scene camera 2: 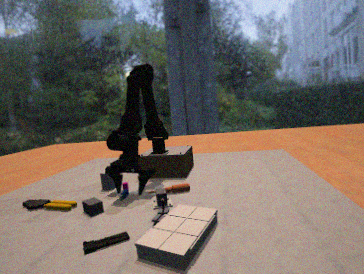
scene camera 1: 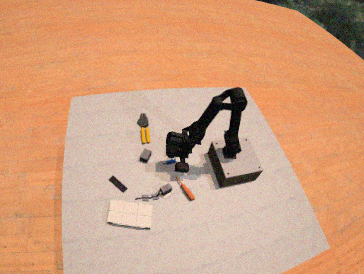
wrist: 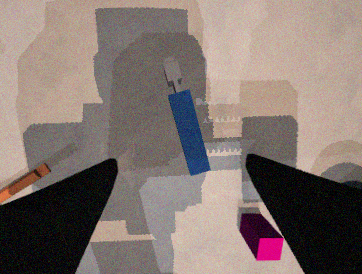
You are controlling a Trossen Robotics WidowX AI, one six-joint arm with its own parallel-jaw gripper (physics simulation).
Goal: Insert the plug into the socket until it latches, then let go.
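Pixels of known places: gripper, between the fingertips: (scene camera 2: 129, 194) (scene camera 1: 174, 163) (wrist: 182, 162); arm's base, origin of its link: (scene camera 2: 159, 152) (scene camera 1: 229, 153).
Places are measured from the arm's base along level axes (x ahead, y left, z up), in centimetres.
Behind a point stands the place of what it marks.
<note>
The blue plug (scene camera 1: 170, 161) @(x 28.6, y -0.3, z -8.7 cm) (scene camera 2: 125, 193) @(x 28.8, y 0.2, z -8.9 cm) (wrist: 189, 132) @(x 28.4, y -0.5, z -8.4 cm) lies flat on the mat, its grey metal tip toward the top of the wrist view. My gripper (scene camera 1: 176, 159) @(x 26.2, y -0.2, z -10.3 cm) (scene camera 2: 130, 194) @(x 26.2, y -0.2, z -10.3 cm) (wrist: 182, 162) @(x 26.2, y -0.2, z -10.3 cm) is open and points down low over the plug, one finger to each side of it, touching neither side in the wrist view. What looks like the socket, a grey block (scene camera 1: 165, 189) @(x 31.8, y 17.0, z -5.8 cm) (scene camera 2: 161, 197) @(x 33.7, y 17.3, z -7.2 cm) on a light base with a dark cable behind it, stands beside the tiled box. Its opening cannot be made out. It does not show in the wrist view.
A magenta cube (scene camera 2: 126, 185) @(x 21.5, y -4.6, z -8.8 cm) (wrist: 270, 249) @(x 21.3, y -5.4, z -7.9 cm) lies by one finger. A grey cylinder (scene camera 2: 107, 181) @(x 23.8, y -11.8, z -6.7 cm) stands beyond. Around are an orange screwdriver (scene camera 1: 187, 191) @(x 21.4, y 17.0, z -7.8 cm) (scene camera 2: 179, 188) @(x 21.8, y 18.1, z -8.7 cm), pliers (scene camera 1: 145, 134) @(x 41.1, y -17.2, z -8.5 cm) (scene camera 2: 60, 204) @(x 43.2, y -15.4, z -8.4 cm), a dark cube (scene camera 1: 145, 155) @(x 41.2, y -2.2, z -6.9 cm) (scene camera 2: 93, 206) @(x 43.2, y -0.8, z -7.6 cm), a black strip (scene camera 1: 118, 183) @(x 54.0, y 13.1, z -9.5 cm) (scene camera 2: 106, 242) @(x 55.3, y 14.2, z -9.2 cm) and the tiled box (scene camera 1: 130, 215) @(x 47.5, y 30.1, z -7.0 cm) (scene camera 2: 185, 225) @(x 47.8, y 30.4, z -7.0 cm).
</note>
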